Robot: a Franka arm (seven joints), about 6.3 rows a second.
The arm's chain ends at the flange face. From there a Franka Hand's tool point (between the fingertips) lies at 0.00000 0.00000 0.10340 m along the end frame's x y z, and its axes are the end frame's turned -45 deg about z.
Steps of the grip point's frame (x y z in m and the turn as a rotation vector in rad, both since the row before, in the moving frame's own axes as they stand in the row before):
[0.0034 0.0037 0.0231 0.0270 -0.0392 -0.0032]
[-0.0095 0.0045 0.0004 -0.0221 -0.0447 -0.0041]
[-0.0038 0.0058 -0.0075 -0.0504 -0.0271 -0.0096]
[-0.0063 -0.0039 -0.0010 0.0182 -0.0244 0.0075]
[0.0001 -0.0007 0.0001 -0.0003 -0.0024 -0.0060]
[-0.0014 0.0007 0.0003 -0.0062 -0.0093 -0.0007]
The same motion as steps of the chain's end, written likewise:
[0.0099 -0.0007 0.0232 -0.0086 -0.0468 -0.0032]
[-0.0019 0.0050 0.0005 -0.0472 -0.0160 -0.0041]
[-0.0003 0.0011 -0.0073 -0.0548 0.0165 -0.0096]
[-0.0041 0.0013 -0.0010 -0.0044 -0.0301 0.0075]
[-0.0003 -0.0008 0.0001 -0.0019 -0.0015 -0.0060]
[-0.0003 0.0004 0.0003 -0.0110 -0.0022 -0.0007]

